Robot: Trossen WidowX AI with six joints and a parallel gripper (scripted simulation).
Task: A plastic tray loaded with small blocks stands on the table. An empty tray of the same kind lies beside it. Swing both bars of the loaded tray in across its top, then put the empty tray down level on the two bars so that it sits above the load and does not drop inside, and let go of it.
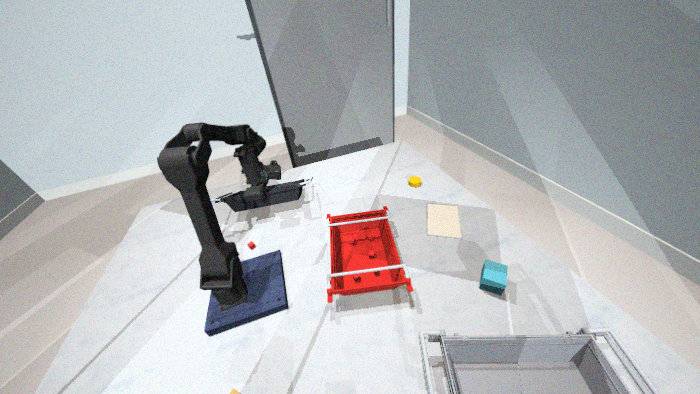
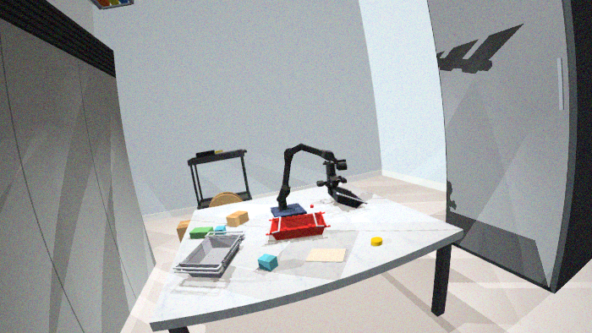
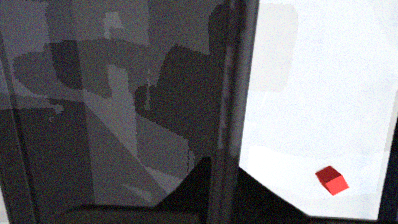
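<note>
Right now my gripper tip is 2 cm short of the black tray, 8 cm to the right of it and 1 cm above it. Also, from my gripper tip: yellow disc 57 cm ahead, 11 cm to the right, 7 cm below; cream sheet 52 cm ahead, 33 cm to the right, 8 cm below.
</note>
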